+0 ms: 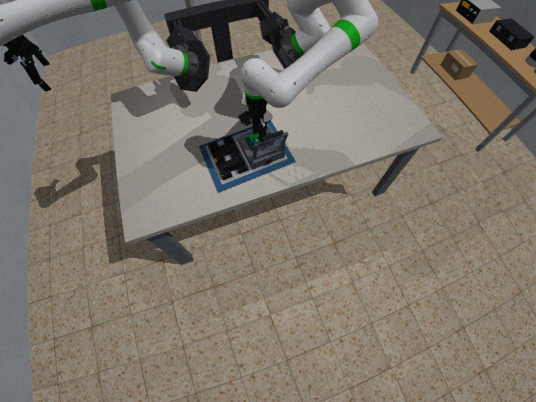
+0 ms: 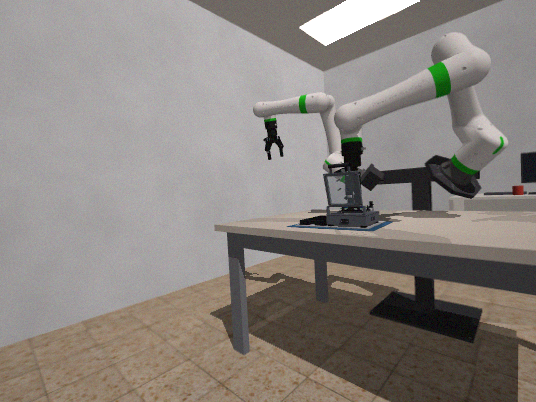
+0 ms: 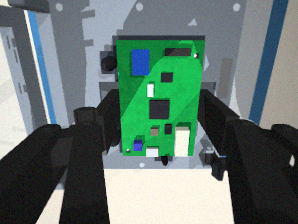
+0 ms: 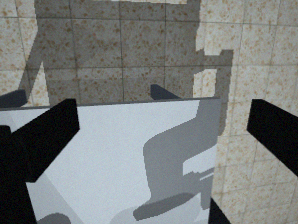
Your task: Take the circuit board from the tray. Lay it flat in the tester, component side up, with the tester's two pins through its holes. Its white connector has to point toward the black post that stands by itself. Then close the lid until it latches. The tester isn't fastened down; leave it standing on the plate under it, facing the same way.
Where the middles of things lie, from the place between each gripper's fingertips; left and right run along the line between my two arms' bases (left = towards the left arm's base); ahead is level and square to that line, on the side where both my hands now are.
Scene:
My left hand is 20 mm above the green circuit board (image 3: 159,81). From my left hand the other things lie so: black tray (image 1: 237,160) (30 mm ahead, 170 mm to the right, 80 mm below); clear lid (image 2: 343,189) (120 mm ahead, 30 mm to the left, 80 mm above).
Right now my right hand (image 1: 47,77) is 32 cm short of the black tray, 72 cm to the right of it and 42 cm above it. The rest, counted from my right hand: green circuit board (29 cm ahead, 89 cm to the left, 36 cm below); clear lid (41 cm ahead, 92 cm to the left, 26 cm below).

